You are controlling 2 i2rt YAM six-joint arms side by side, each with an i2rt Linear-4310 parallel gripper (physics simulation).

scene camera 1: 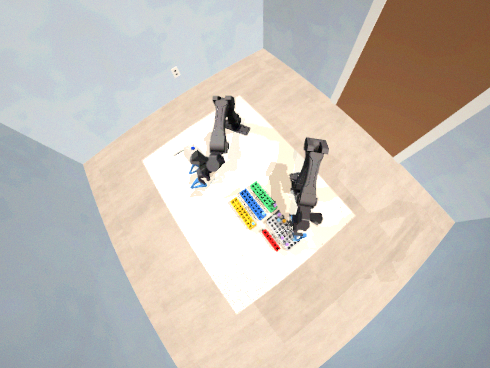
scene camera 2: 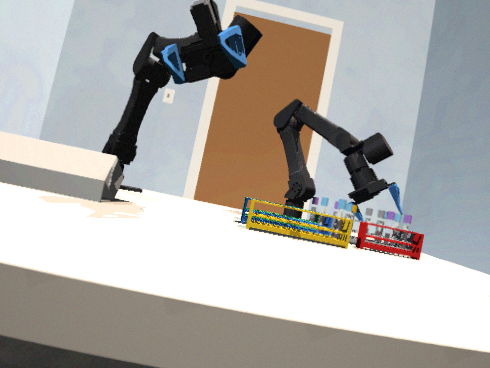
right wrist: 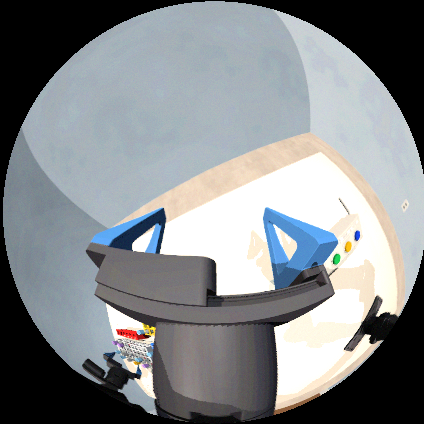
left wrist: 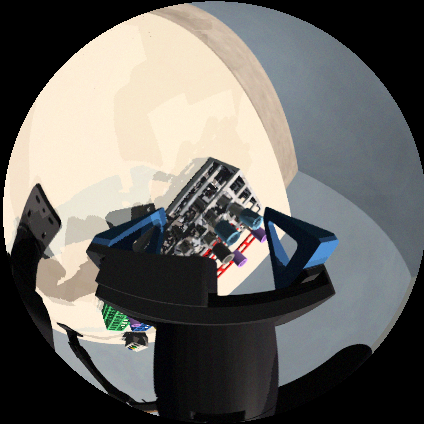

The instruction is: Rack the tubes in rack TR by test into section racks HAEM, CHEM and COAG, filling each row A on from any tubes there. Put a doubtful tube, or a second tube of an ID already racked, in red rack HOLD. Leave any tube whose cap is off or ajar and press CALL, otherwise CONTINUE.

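Places are measured from the left arm's base along level axes (x ahead, y left, z up), in centimetres.
Pixels of known places: left gripper, between the fingertips: (scene camera 1: 296, 233) (scene camera 2: 383, 221) (right wrist: 126, 358) (left wrist: 214, 212); right gripper, between the fingertips: (scene camera 1: 190, 180) (scene camera 2: 190, 48) (right wrist: 213, 212); left arm's base, origin of its link: (scene camera 1: 298, 188); right arm's base, origin of its link: (scene camera 1: 236, 127).
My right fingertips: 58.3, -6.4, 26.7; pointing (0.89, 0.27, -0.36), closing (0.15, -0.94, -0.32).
Observation:
Ahead of a thing's pixels: the offset from my right fingertips to its top centre, as dx, dy, dz. "spot": to the spot under its first point.
My left gripper (scene camera 1: 296, 228) (scene camera 2: 381, 216) (left wrist: 214, 212) is open, low over grey tube rack TR @(spot: -51.3, +37.3, -23.7) (left wrist: 220, 164). In the left wrist view, two light-blue-capped tubes @(-47.9, +33.3, -17.2) (left wrist: 227, 233) @(-47.2, +36.2, -17.2) (left wrist: 251, 219), a grey-capped tube @(-45.0, +32.3, -17.2) (left wrist: 223, 253) and purple-capped tubes @(-41.2, +34.2, -17.2) (left wrist: 241, 258) @(-43.1, +38.1, -17.2) (left wrist: 259, 235) stand beyond and between its fingertips; none is gripped. Red rack HOLD (scene camera 1: 270, 240) (scene camera 2: 361, 235) (right wrist: 131, 334) is beside TR. Green @(-35.9, +8.9, -20.9) (scene camera 1: 263, 197), blue @(-28.8, +12.2, -20.9) (scene camera 1: 252, 204) and yellow @(-22.3, +16.6, -20.9) (scene camera 1: 243, 213) section racks stand side by side, with caps near their TR-side ends. Labels are unreadable. My right gripper (scene camera 1: 191, 180) (right wrist: 213, 212) is open and empty, far from the racks.
A button box @(+2.0, -23.6, -18.3) (right wrist: 345, 226) with green @(-1.1, -22.5, -19.2) (right wrist: 337, 259), amber @(+1.4, -26.8, -19.2) (right wrist: 348, 247) and blue @(+3.9, -31.2, -19.2) (right wrist: 357, 235) buttons stands near my right gripper. My left arm reaches over the side of TR, hiding part of it in scene camera 1. The racks stand close together on the white table.

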